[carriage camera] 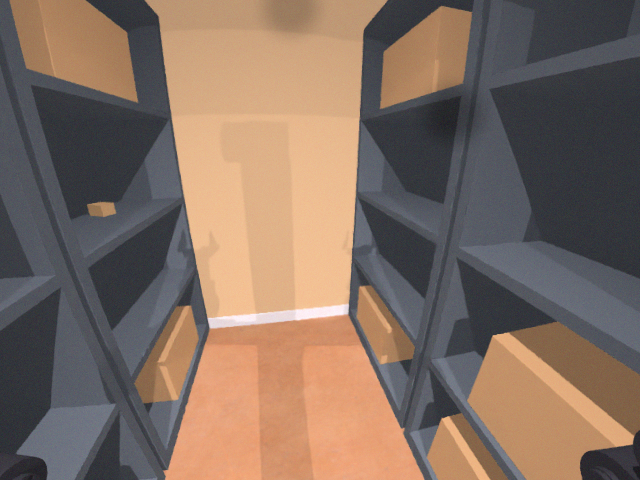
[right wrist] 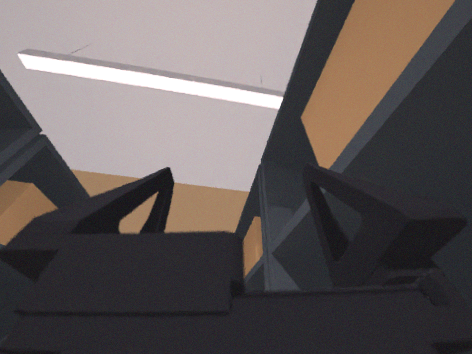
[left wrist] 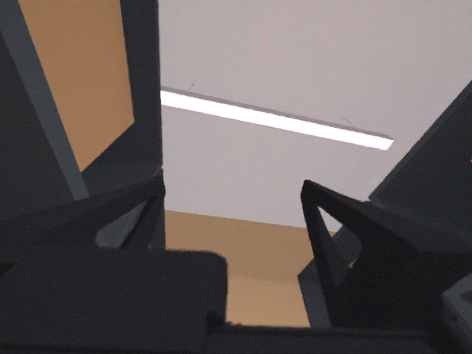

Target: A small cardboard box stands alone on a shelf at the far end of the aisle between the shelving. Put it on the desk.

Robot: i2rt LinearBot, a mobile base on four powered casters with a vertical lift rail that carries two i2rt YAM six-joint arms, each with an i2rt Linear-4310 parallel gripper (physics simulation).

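Frame: origin at the left arm's base, x right, y up, z back, level; centimetres.
Seen in the pictures: left gripper, between the fingertips: (left wrist: pixel 232 185); right gripper, between the fingertips: (right wrist: pixel 237 172).
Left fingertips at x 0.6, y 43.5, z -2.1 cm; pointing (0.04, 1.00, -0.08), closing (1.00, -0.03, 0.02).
Note:
Offsets run from my left fingertips to a thing's middle. Level surfaces: height alone.
A small cardboard box {dy -26.9, dx -65.1, dz -93.6 cm} (carriage camera: pixel 101 209) stands alone on a middle shelf {dy -29.4 cm} (carriage camera: pixel 139 219) of the far left shelving bay in the carriage camera view. It is well ahead of both grippers. My left gripper (left wrist: pixel 232 185) is open and empty in the left wrist view, tilted up towards the ceiling. My right gripper (right wrist: pixel 237 172) is open and empty in the right wrist view, also tilted up. The box does not show in either wrist view. The desk does not show in these views.
Dark shelving stands on both sides, with uprights at the left (carriage camera: pixel 51 217) and right (carriage camera: pixel 454 186). Larger boxes stand on the upper shelves {dy +29.9, dx -54.0, dz -78.2 cm} (carriage camera: pixel 93 46) {dy +29.9, dx +82.5, dz -108.3 cm} (carriage camera: pixel 413 62) and lower shelves {dy -107.3, dx -56.3, dz -91.1 cm} (carriage camera: pixel 175 351) {dy -107.3, dx +80.6, dz -119.4 cm} (carriage camera: pixel 382 330) {dy -61.6, dx +97.8, dz -19.6 cm} (carriage camera: pixel 537 392). A wall (carriage camera: pixel 325 170) closes the aisle's far end.

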